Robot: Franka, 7 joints.
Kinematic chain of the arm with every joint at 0, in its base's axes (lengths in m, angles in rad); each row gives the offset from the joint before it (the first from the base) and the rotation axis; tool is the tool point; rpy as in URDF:
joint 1: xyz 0 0 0.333 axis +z
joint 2: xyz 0 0 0 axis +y
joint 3: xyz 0 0 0.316 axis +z
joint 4: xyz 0.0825 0 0 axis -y
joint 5: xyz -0.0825 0 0.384 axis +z
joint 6: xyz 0 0 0 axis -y
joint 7: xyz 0.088 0 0 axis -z
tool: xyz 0 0 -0.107 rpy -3.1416 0 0
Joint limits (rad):
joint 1: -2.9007..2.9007
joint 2: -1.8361..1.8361
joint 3: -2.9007..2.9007
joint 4: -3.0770..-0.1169
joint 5: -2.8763..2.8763
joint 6: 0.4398..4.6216
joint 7: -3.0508..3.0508
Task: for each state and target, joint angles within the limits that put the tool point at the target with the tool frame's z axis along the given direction. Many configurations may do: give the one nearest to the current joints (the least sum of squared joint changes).
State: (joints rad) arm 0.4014 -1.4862 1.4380 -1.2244 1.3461 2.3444 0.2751
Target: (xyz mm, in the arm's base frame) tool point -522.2 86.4 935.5 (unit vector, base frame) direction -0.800 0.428 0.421
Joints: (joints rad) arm 0.6935 -0.9614 1.0342 -1.0612 1.7839 2.8286 0.2751
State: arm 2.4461 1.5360 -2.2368 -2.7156 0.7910 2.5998 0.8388
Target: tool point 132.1 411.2 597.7 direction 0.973 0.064 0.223
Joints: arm 2.6731 1.8150 -2.0725 -2.4341 0.7818 2.8137 0.8388
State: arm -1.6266 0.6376 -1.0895 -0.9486 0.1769 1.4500 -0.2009
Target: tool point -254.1 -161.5 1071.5 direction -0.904 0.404 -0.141
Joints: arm -1.9987 0.3101 -1.4055 -0.1220 -0.1136 1.5597 -0.2009
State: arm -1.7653 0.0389 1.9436 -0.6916 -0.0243 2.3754 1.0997
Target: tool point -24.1 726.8 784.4 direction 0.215 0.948 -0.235
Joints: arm -1.3154 -0.7565 2.4874 -0.5154 0.2144 2.5139 1.0997
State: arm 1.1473 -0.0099 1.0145 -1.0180 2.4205 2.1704 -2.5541
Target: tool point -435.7 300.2 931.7 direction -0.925 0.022 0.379
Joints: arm 0.7457 -0.4042 1.2997 -1.1865 2.1215 2.3311 -2.5541
